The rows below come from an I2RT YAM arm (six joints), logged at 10 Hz.
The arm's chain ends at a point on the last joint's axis. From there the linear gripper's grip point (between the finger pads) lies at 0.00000 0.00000 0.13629 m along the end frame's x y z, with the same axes.
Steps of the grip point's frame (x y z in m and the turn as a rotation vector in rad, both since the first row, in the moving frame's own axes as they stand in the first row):
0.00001, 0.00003, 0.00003, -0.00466, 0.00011, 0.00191
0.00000, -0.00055, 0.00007, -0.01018, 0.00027, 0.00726
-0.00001, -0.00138, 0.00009, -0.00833, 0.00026, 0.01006
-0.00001, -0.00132, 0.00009, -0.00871, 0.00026, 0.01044
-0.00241, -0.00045, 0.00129, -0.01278, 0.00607, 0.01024
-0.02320, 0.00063, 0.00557, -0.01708, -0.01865, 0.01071
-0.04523, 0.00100, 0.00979, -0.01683, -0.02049, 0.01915
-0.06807, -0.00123, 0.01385, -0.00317, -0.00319, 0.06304
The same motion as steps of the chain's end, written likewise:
0.00000, -0.00061, 0.00003, -0.00466, 0.00011, 0.00191
-0.00003, -0.00194, 0.00008, -0.01018, 0.00027, 0.00726
-0.00004, -0.00252, 0.00009, -0.00833, 0.00026, 0.01006
-0.00004, -0.00251, 0.00010, -0.00871, 0.00026, 0.01044
-0.00323, -0.00220, 0.00130, -0.01278, 0.00607, 0.01024
-0.02065, -0.00168, 0.00561, -0.01708, -0.01865, 0.01071
-0.04242, -0.00127, 0.00984, -0.01683, -0.02049, 0.01915
-0.06762, -0.00165, 0.01385, -0.00317, -0.00319, 0.06304

